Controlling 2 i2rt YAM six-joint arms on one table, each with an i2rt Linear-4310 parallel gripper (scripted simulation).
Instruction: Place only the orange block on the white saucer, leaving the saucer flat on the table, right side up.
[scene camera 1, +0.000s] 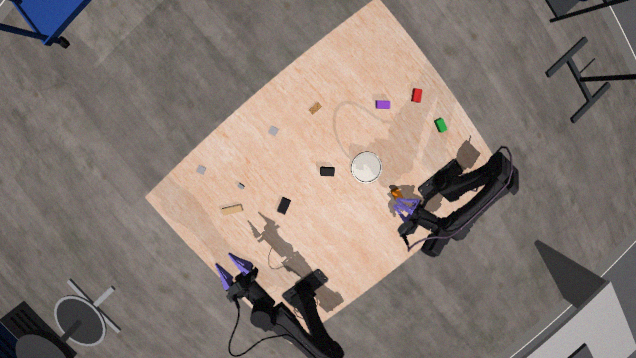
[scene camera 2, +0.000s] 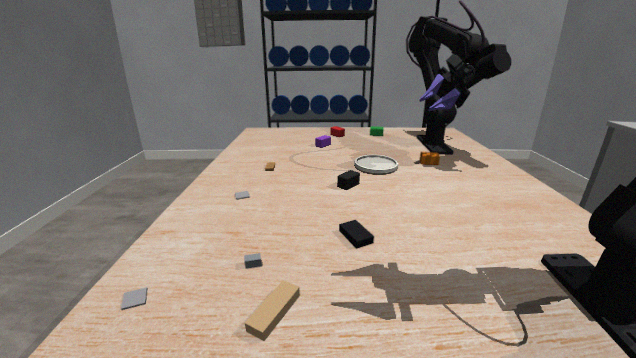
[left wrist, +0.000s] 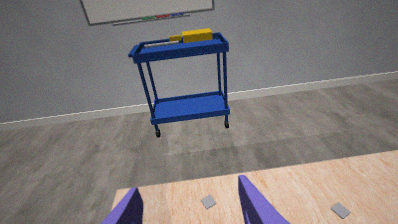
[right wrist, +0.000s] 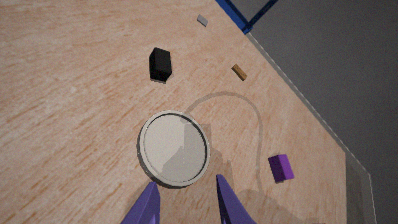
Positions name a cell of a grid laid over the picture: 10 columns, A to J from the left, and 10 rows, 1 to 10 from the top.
Observation:
In view: the left gripper (scene camera 1: D8), the right gripper (scene camera 2: G3) and a white saucer (scene camera 1: F5).
The white saucer also shows in the right wrist view (right wrist: E7). The left gripper shows as well in the left wrist view (left wrist: E9). The right gripper also shows in the right wrist view (right wrist: E9). The left wrist view does not show the white saucer: it is out of frame.

